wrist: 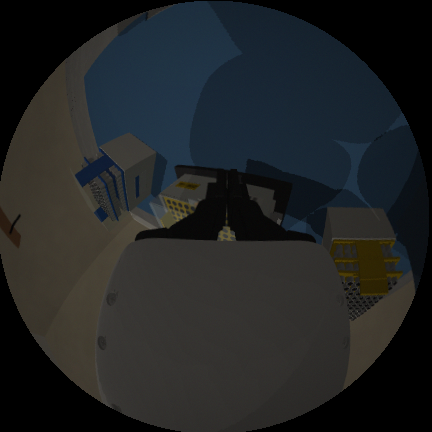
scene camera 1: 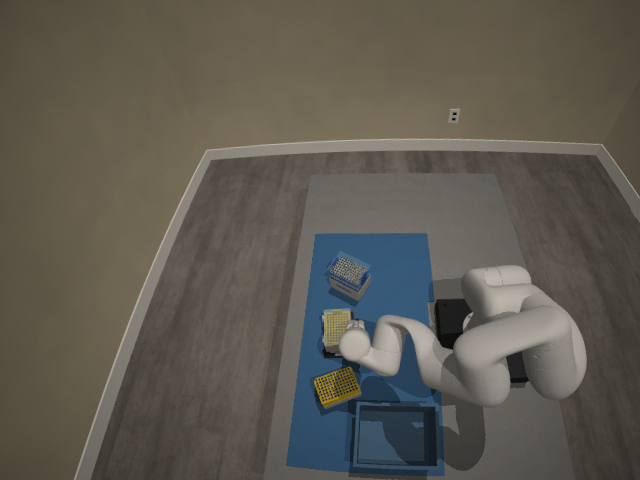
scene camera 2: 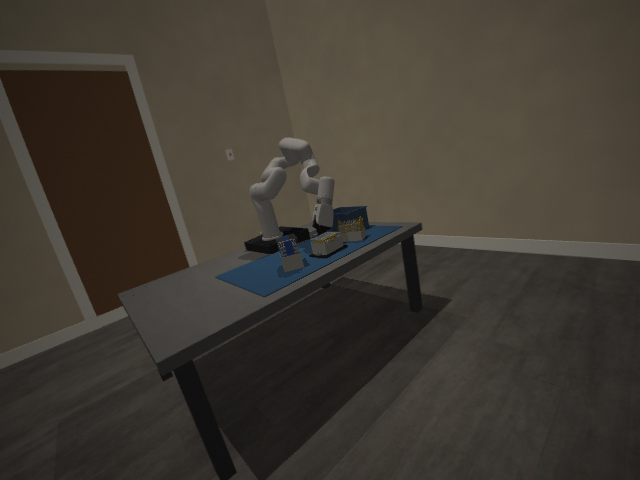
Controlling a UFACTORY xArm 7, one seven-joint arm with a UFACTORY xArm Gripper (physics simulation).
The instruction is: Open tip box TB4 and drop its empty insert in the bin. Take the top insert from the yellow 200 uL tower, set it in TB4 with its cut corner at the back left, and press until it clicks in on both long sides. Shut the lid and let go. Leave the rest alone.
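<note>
My gripper (scene camera 2: 321,229) (wrist: 225,182) is shut with nothing between its fingers. It is low beside and partly over the pale tip box (scene camera 1: 334,326) (scene camera 2: 326,245) (wrist: 175,193), and hides part of it in the wrist view. The box sits on a black holder (scene camera 1: 331,354) (wrist: 287,194) and shows a yellow holed insert. A clear edge shows along one side; whether the lid is fully shut, and how the insert is seated, I cannot tell. The yellow tower (scene camera 1: 337,385) (scene camera 2: 352,232) (wrist: 373,260) has stacked inserts. The blue bin (scene camera 1: 356,436) (scene camera 2: 351,215) stands beyond it; no insert shows inside.
A blue tower (scene camera 1: 349,273) (scene camera 2: 290,255) (wrist: 137,170) of stacked inserts stands on the other side of the tip box. All stand on a blue mat (scene camera 1: 379,250) (scene camera 2: 258,280) on the grey table (scene camera 1: 398,201) (scene camera 2: 191,304). The arm reaches over the mat from the robot's base.
</note>
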